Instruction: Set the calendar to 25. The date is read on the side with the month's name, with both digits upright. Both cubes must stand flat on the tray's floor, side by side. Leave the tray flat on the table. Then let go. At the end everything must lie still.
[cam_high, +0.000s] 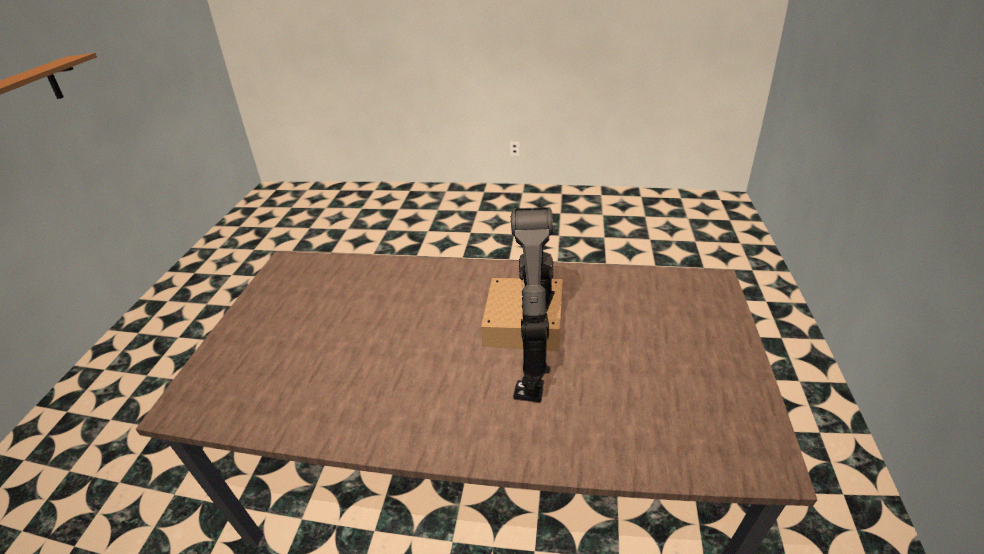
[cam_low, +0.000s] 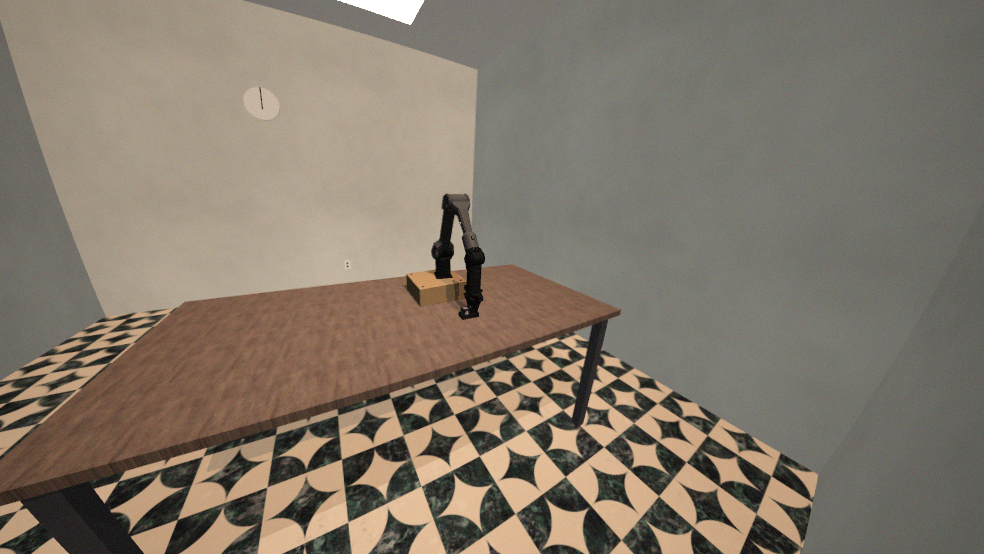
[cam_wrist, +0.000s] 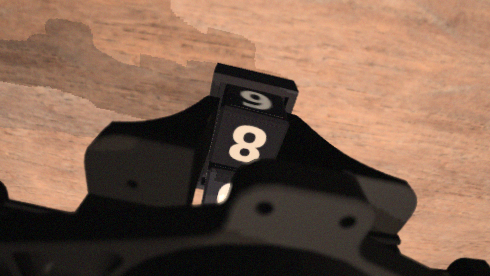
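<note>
Now: the tray 2 cm to the right of my hand and 2 cm below it. The rest, counted from my hand: dark cube 3 cm to the right.
</note>
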